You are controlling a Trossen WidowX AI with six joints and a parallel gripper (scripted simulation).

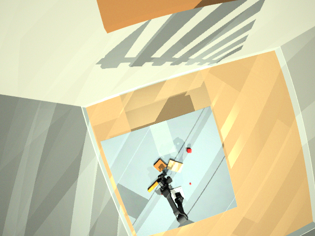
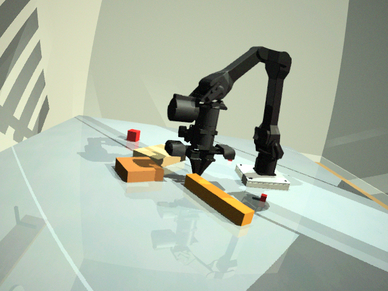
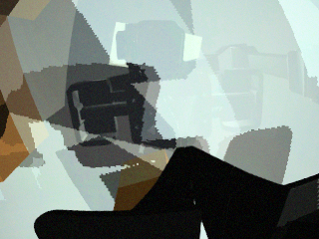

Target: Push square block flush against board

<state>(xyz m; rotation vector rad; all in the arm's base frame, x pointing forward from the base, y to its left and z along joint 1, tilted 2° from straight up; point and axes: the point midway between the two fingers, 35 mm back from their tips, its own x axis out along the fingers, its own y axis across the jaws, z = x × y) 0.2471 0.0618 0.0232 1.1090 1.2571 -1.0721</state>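
My gripper tip is now 16 cm short of the orange square block, 2 cm to the left of it and 1 cm below it. Round my gripper tip: flat pale block 9 cm ahead, 16 cm to the right, 1 cm above; then red cube 18 cm ahead, 37 cm to the right, 1 cm above; then long orange board 2 cm behind, 12 cm to the left, 1 cm above.
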